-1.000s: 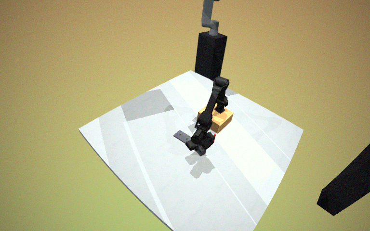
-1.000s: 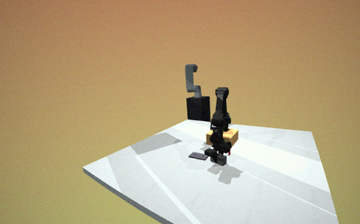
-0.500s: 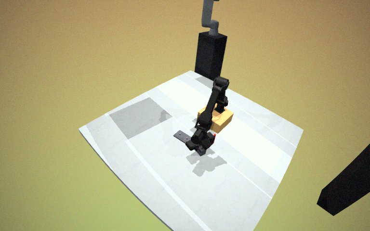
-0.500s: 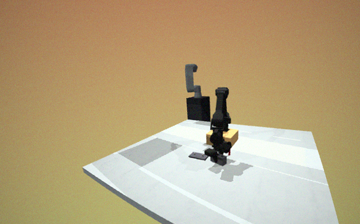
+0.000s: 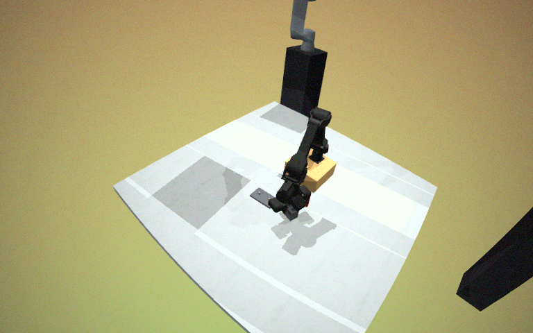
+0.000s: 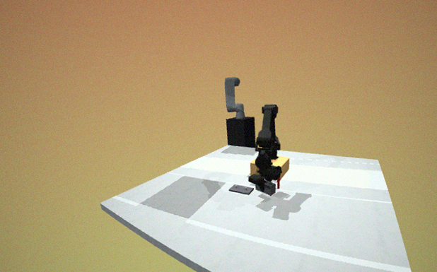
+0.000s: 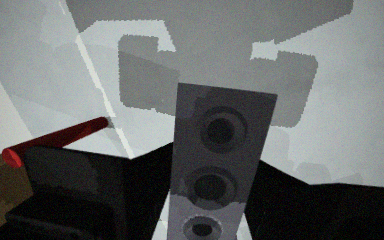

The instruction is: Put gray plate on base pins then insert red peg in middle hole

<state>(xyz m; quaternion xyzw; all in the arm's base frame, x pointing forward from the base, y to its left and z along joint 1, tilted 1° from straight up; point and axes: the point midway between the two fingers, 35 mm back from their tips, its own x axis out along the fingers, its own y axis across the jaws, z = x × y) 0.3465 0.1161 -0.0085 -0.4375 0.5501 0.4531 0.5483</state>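
Right now my gripper tip is 150 mm to the left of the dark flat base and 30 mm above it. Also, from my gripper tip: gray plate (30 mm above); then red peg (120 mm behind, 20 mm to the left).
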